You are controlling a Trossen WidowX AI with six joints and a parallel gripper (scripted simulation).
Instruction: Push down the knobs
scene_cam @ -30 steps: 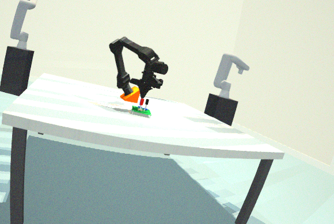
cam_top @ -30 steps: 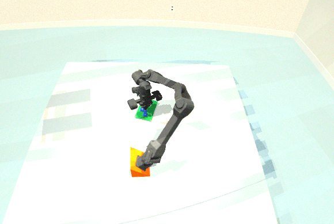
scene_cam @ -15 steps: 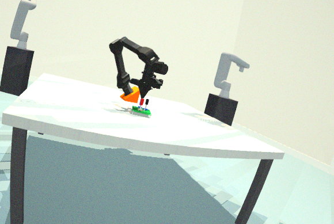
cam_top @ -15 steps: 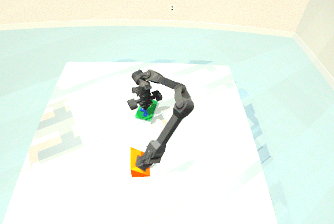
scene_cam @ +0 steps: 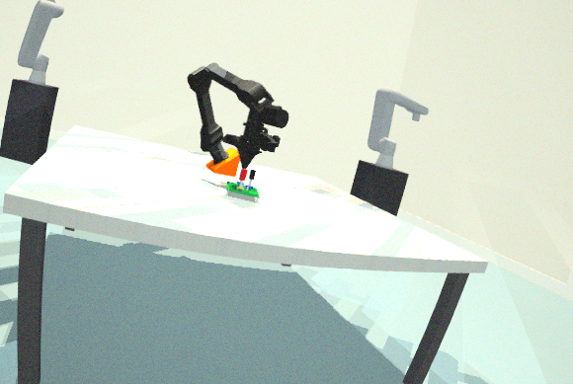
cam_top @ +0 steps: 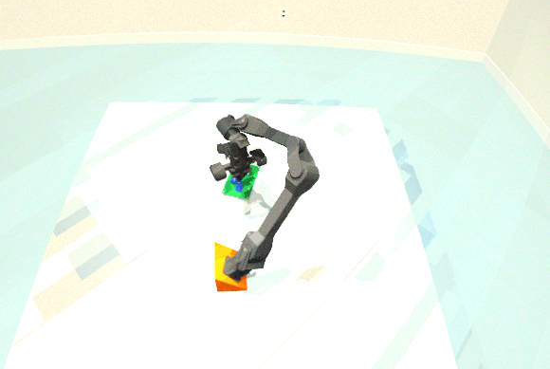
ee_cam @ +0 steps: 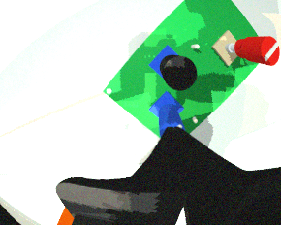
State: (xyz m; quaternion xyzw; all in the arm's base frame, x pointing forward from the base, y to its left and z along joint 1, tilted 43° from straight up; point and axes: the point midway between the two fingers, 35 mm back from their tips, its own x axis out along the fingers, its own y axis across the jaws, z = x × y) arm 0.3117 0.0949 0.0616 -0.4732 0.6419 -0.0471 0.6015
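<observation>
The blue knob is 1 cm below my gripper tip. From my gripper tip the other things lie so: red knob (8 cm ahead, 1 cm to the right).
</observation>
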